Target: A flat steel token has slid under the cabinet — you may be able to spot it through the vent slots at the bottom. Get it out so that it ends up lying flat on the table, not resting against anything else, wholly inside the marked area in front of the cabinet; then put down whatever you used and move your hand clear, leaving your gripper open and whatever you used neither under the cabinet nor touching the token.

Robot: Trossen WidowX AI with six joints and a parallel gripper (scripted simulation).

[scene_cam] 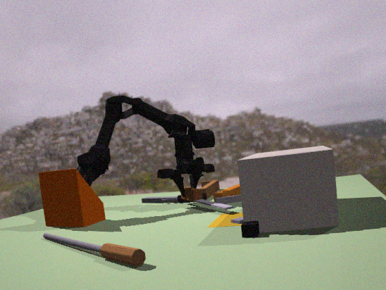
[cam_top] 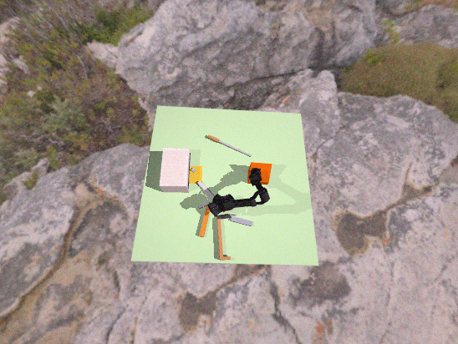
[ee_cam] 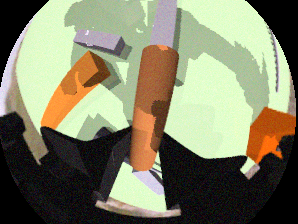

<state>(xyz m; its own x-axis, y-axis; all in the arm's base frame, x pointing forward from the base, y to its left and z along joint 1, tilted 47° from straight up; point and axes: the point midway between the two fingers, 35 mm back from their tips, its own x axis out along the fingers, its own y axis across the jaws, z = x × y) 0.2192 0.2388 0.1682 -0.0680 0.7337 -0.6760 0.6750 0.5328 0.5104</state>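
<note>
Now: the grey bar 15 cm behind my gripper tip, 8 cm to the left of it and 2 cm below it. From my gripper tip the other things lie so: grey token 26 cm ahead, 29 cm to the right, 2 cm below; then orange bar 11 cm ahead, 11 cm to the left, 1 cm below.
</note>
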